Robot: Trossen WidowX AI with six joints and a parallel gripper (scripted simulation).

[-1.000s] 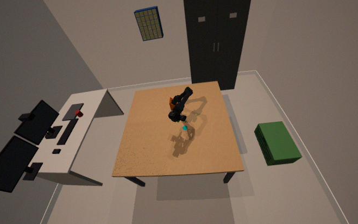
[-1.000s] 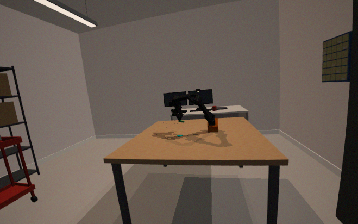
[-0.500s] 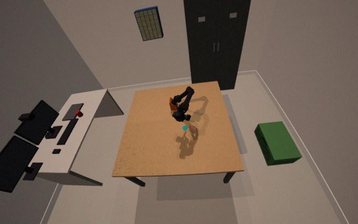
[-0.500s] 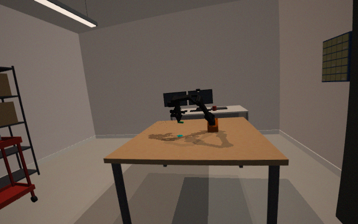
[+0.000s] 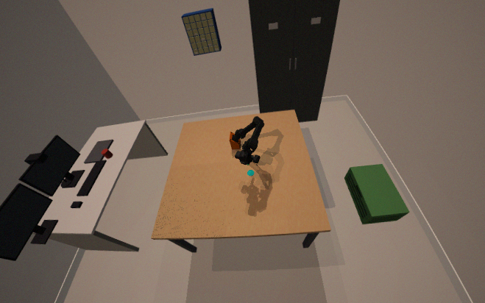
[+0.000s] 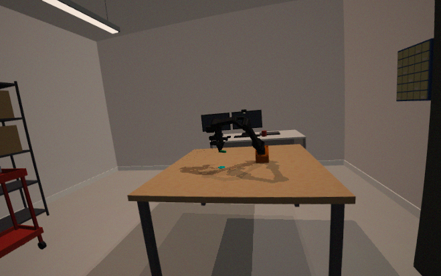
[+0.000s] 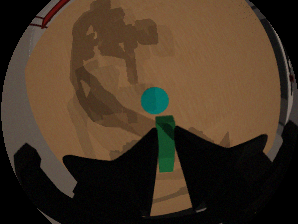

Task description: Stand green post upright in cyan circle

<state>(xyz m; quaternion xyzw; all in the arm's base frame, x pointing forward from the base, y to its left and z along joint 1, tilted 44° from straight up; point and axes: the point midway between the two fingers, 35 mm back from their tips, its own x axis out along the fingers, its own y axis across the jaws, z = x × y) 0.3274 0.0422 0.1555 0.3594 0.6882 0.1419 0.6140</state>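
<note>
Now: the cyan circle 14 cm below my gripper tip. From my gripper tip the other things lie so: green post: 2 cm behind, 1 cm to the left.
</note>
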